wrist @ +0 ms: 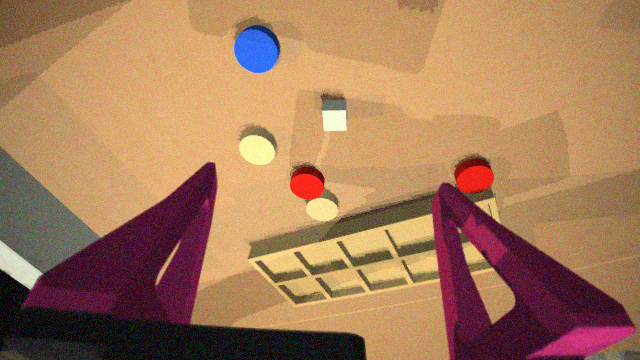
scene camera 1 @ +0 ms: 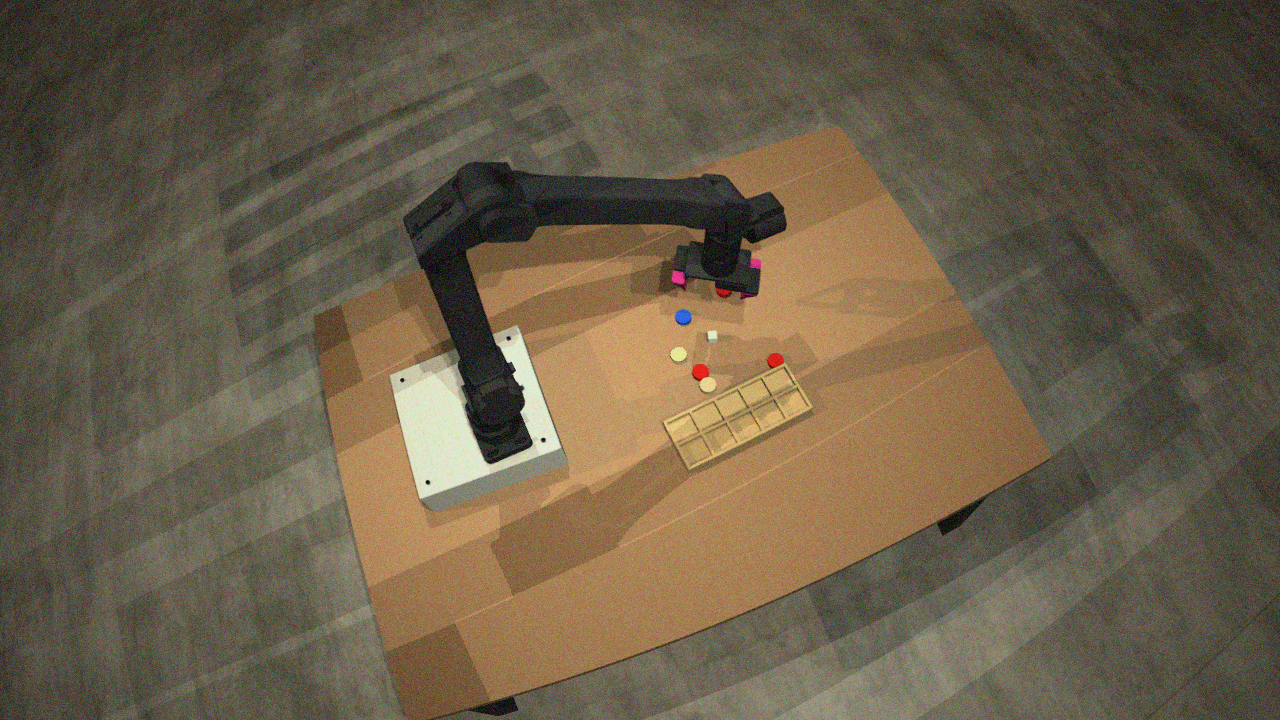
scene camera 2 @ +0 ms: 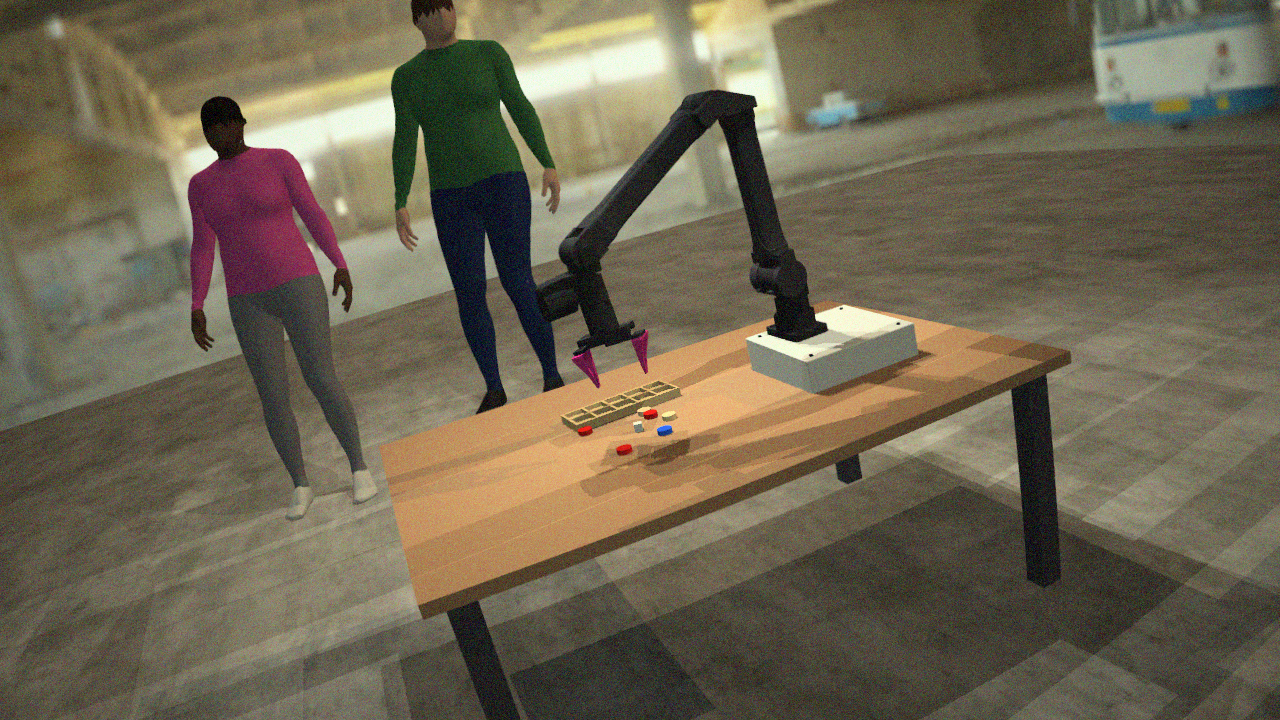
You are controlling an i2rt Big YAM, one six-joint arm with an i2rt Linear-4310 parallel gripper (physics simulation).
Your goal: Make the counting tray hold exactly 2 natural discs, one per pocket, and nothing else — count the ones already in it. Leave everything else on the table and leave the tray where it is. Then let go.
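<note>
The wooden counting tray (scene camera 1: 676, 445) (scene camera 2: 617, 412) (wrist: 285, 244) has two rows of pockets, and I see no disc in the visible ones. My gripper hides part of its right end in the wrist view. One natural disc (scene camera 1: 678, 354) (scene camera 2: 669, 415) (wrist: 257, 149) lies apart on the table. Another natural disc (scene camera 1: 708, 384) (scene camera 2: 643, 410) (wrist: 322, 209) lies close to the tray's long side, beside a red disc (scene camera 1: 699, 371) (scene camera 2: 650, 414) (wrist: 307, 185). My gripper (scene camera 1: 715, 288) (scene camera 2: 622, 378) (wrist: 330, 183) is open and empty, above the table.
A second red disc (scene camera 1: 775, 360) (scene camera 2: 584, 431) (wrist: 474, 177) lies near the tray's corner. A third red disc (scene camera 1: 723, 291) (scene camera 2: 623, 449) is partly under the gripper in the first scene view. A blue disc (scene camera 1: 682, 317) (scene camera 2: 664, 430) (wrist: 256, 49) and a white cube (scene camera 1: 712, 336) (scene camera 2: 638, 427) (wrist: 334, 119) lie nearby.
</note>
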